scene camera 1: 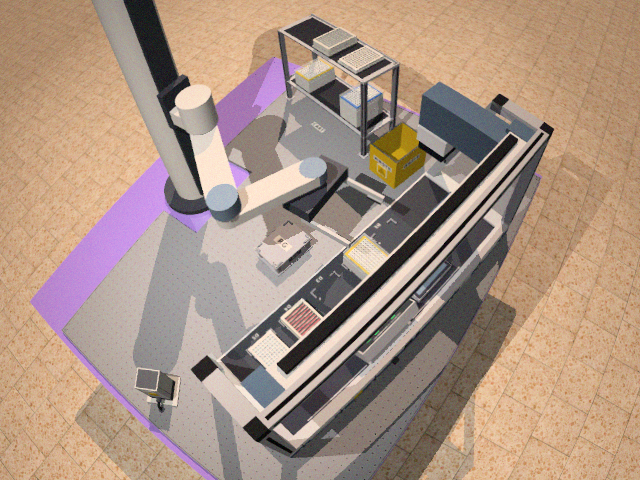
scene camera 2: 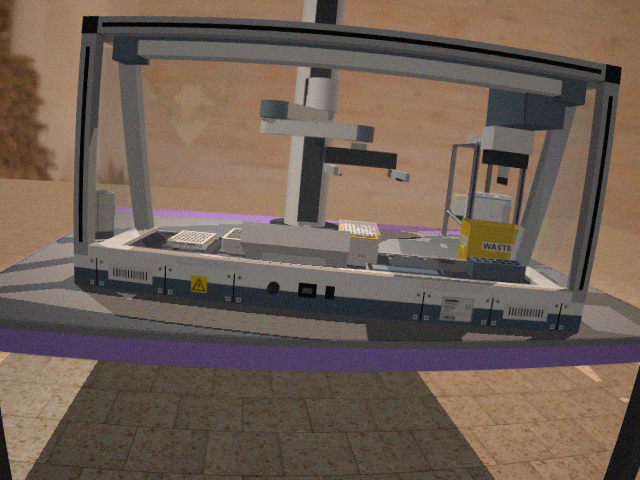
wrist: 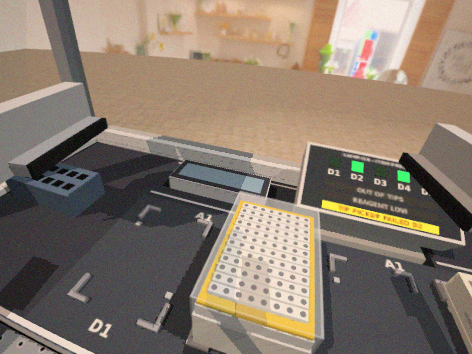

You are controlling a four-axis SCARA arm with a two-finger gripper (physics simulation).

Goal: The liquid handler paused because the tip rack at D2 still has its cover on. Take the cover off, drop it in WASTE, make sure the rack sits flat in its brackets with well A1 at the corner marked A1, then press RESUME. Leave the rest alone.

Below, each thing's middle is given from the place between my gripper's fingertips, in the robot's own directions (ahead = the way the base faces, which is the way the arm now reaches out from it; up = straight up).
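I consider the yellow WASTE bin (scene camera 1: 395, 156) and where my hand is with respect to it. My hand is 0.39 m to the right of the bin and 0.17 m above it, and it is also 0.11 m past the bin.
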